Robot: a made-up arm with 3 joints.
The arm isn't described. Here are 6 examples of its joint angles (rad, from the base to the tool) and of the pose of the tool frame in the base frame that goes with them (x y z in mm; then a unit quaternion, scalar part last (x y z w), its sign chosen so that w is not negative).
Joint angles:
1: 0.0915 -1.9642 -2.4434
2: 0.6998 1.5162 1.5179
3: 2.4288 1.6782 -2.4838
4: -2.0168 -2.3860 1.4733
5: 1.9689 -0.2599 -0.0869
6: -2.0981 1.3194 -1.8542
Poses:
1: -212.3 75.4 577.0 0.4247 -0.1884 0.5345 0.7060
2: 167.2 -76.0 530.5 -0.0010 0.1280 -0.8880 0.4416
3: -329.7 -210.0 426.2 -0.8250 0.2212 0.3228 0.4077
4: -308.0 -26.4 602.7 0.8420 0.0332 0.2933 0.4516
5: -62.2 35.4 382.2 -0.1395 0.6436 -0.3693 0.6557
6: -286.2 288.3 440.8 -0.2100 0.8543 -0.1746 0.4423
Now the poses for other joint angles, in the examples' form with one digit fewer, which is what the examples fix.
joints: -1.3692 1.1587 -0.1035
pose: -95 301 427 -0.300 -0.815 0.079 0.490
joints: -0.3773 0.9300 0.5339
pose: 77 191 436 -0.518 -0.278 -0.351 0.729
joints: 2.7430 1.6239 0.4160
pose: -341 -136 342 0.364 -0.538 0.714 0.260
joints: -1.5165 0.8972 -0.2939
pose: -111 266 389 -0.335 -0.835 0.231 0.371
